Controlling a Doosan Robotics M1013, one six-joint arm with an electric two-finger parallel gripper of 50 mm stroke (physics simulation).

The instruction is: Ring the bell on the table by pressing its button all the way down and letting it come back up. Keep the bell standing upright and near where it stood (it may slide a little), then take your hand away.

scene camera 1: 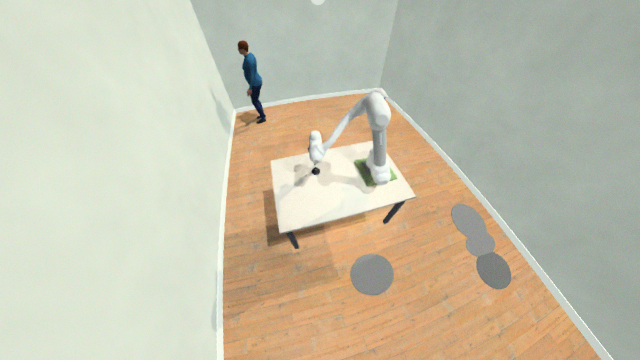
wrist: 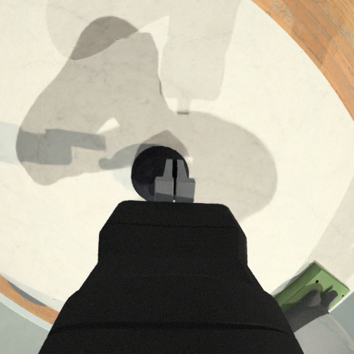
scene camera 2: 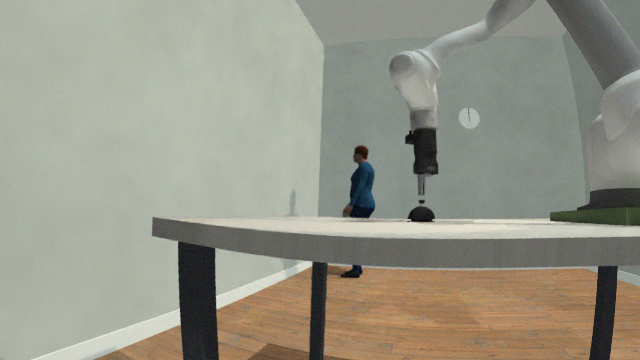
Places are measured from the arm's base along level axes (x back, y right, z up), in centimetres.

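Pixels of known places: gripper, between the fingertips: (scene camera 1: 315,164) (scene camera 2: 421,195).
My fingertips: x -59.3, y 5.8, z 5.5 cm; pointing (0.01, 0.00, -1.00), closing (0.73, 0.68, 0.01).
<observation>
Ahead of a thing's pixels: the offset from my fingertips to its top centre. Level surfaces: height alone.
The bell @(dx +0.5, dy -3.3, dz -1.6 cm) (scene camera 1: 315,171) (scene camera 2: 421,215) (wrist: 145,172) is a black dome standing upright on the table @(dz -8.2 cm) (scene camera 1: 340,200) (scene camera 2: 280,227) (wrist: 310,165). Its small dark button @(dx +0.5, dy -3.3, dz -1.6 cm) (scene camera 2: 421,201) shows raised above the dome in the second scene view. My gripper (scene camera 2: 421,194) (wrist: 173,169) is shut and empty, pointing straight down over the bell. Its fingertips are right above the button, with a very small gap or light contact; I cannot tell which. In the wrist view the fingers overlap the right part of the dome and the button cannot be made out.
The arm's base stands on a green plate (scene camera 1: 365,173) (scene camera 2: 590,216) (wrist: 315,287) on the right of the table. A person (scene camera 1: 252,75) (scene camera 2: 362,185) in a blue top stands on the floor beyond the table. Shadows of the arm fall around the bell.
</observation>
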